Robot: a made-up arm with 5 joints.
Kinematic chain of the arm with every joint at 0, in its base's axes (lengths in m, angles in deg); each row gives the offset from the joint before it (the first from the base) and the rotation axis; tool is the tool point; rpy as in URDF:
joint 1: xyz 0 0 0.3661 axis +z
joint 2: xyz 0 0 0 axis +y
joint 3: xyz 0.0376 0 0.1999 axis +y
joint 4: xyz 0.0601 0 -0.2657 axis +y
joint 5: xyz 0.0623 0 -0.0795 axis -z
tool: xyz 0 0 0 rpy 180 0 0
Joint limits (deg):
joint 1: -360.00..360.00
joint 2: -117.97..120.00
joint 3: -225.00..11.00
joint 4: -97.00..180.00
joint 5: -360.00..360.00
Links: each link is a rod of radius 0.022 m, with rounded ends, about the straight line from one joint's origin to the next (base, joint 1, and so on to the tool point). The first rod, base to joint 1, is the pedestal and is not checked.
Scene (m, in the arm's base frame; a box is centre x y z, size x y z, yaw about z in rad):
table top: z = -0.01
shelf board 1: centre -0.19 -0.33 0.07 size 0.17 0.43 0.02 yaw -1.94
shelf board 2: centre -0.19 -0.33 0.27 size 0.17 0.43 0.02 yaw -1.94
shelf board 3: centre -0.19 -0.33 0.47 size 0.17 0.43 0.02 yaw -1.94
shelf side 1: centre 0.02 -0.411 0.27 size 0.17 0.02 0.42 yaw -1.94
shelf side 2: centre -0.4 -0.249 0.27 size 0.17 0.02 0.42 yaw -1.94
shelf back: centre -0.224 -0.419 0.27 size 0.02 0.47 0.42 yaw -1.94
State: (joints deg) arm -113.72 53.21 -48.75 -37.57 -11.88
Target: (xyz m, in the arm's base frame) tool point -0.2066 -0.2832 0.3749
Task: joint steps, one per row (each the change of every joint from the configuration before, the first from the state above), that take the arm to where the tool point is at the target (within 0.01 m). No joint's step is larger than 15 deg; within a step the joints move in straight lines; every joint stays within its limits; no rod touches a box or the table.
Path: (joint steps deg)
1: -0.89 -3.21 14.42 -3.16 0.00
2: -0.88 -3.21 14.41 -3.15 0.00
3: -4.89 -12.17 2.72 -7.91 0.00
4: -4.88 -12.17 2.72 -7.91 0.00
5: -4.88 -12.17 2.72 -7.91 0.00
6: -4.88 -12.17 2.72 -7.91 0.00
7: 2.97 6.48 -10.99 6.89 0.00
8: 2.97 6.48 -11.00 6.89 0.00
9: 2.97 6.48 -10.99 6.89 0.00

